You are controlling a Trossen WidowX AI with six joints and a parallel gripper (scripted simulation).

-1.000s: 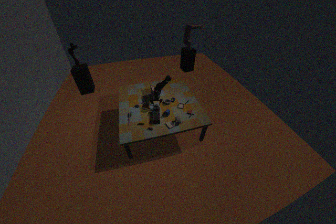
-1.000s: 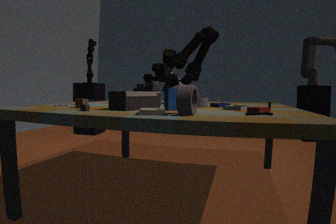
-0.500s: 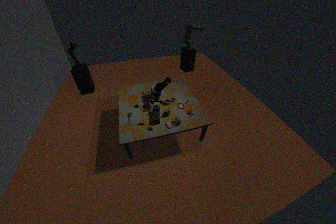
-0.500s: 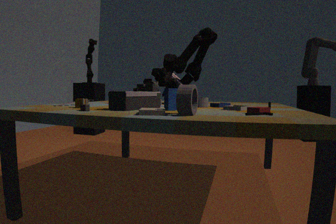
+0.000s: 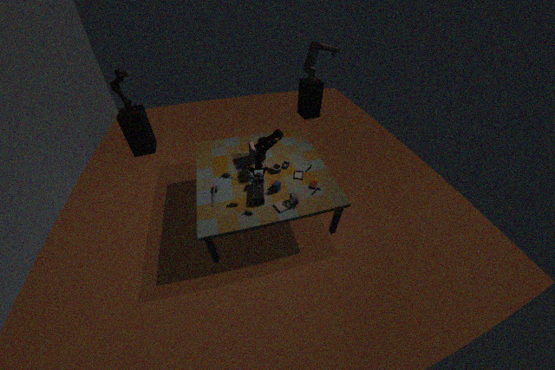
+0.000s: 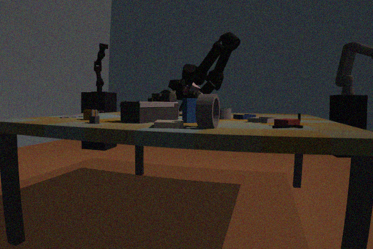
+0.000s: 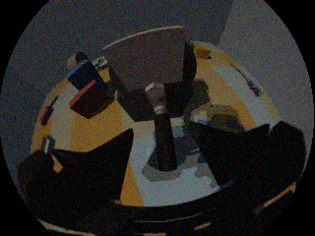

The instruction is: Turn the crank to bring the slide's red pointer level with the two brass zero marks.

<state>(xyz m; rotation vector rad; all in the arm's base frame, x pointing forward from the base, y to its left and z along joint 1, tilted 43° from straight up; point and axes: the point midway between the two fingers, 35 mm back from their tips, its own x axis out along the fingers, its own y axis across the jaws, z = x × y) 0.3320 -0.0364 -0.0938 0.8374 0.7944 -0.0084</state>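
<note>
The red pointer is 110 mm ahead of my gripper tip, 50 mm above it and 30 mm to the right of it. The rest, counted from my gripper tip: blue block: 170 mm ahead, 120 mm to the left, 10 mm above; yellow block: 290 mm to the right, 210 mm ahead, 20 mm below; dark crank handle: 20 mm behind, 20 mm above, 10 mm to the left.
</note>
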